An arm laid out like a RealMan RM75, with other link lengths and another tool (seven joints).
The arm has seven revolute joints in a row. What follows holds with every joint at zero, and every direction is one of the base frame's.
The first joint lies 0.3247 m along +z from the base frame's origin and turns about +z.
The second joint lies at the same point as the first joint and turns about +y.
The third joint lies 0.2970 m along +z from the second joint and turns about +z.
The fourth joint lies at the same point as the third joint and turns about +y.
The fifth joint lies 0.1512 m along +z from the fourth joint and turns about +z.
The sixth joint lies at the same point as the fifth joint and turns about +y.
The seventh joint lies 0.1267 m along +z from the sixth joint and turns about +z.
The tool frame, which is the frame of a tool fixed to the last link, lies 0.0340 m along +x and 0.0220 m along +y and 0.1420 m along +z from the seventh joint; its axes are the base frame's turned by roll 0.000, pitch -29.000 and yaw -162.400 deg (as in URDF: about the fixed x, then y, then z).
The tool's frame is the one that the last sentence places.
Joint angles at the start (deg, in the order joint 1, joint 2, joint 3, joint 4, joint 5, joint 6, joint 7):
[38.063 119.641 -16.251 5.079 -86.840 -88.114 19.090]
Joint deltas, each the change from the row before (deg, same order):
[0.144 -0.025 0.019 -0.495 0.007 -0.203 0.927]
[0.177 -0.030 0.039 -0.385 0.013 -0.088 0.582]
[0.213 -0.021 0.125 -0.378 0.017 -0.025 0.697]
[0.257 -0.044 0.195 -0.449 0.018 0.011 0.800]
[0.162 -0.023 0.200 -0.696 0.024 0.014 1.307]
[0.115 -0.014 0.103 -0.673 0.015 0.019 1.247]
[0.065 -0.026 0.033 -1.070 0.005 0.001 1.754]
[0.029 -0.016 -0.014 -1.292 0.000 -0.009 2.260]
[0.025 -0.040 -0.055 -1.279 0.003 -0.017 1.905]
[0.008 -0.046 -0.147 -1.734 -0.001 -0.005 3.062]
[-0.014 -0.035 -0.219 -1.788 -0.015 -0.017 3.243]
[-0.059 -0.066 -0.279 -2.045 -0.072 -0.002 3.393]
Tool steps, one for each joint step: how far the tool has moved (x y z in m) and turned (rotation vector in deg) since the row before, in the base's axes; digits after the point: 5 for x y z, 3 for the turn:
[-0.00160 0.00062 0.00191 -0.176 0.430 0.213]
[-0.00135 0.00094 0.00150 -0.039 0.206 0.190]
[-0.00146 0.00128 0.00161 -0.085 0.315 0.106]
[-0.00151 0.00179 0.00211 -0.053 0.343 0.082]
[-0.00092 0.00174 0.00261 -0.228 0.560 -0.065]
[-0.00066 0.00129 0.00210 -0.283 0.480 -0.054]
[-0.00028 0.00142 0.00289 -0.387 0.530 -0.057]
[-0.00023 0.00126 0.00323 -0.614 0.723 -0.105]
[-0.00005 0.00132 0.00326 -0.393 0.444 -0.014]
[-0.00024 0.00123 0.00409 -0.924 0.892 -0.115]
[-0.00040 0.00082 0.00392 -1.077 0.945 -0.108]
[0.00000 0.00084 0.00433 -1.066 0.777 -0.085]

